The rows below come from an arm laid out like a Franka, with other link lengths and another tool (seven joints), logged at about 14 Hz.
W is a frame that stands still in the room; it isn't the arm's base.
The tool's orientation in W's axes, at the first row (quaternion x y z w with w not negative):
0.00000, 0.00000, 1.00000, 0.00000
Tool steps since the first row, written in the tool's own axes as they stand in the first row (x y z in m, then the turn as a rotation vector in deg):
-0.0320, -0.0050, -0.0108, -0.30, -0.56, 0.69
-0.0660, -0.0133, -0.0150, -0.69, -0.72, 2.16
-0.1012, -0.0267, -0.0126, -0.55, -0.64, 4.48
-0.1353, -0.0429, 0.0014, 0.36, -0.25, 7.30
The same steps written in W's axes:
0.0320, 0.0050, -0.0108, 0.30, 0.56, 0.69
0.0660, 0.0133, -0.0150, 0.69, 0.72, 2.16
0.1012, 0.0267, -0.0126, 0.55, 0.64, 4.48
0.1353, 0.0429, 0.0014, -0.36, 0.25, 7.30

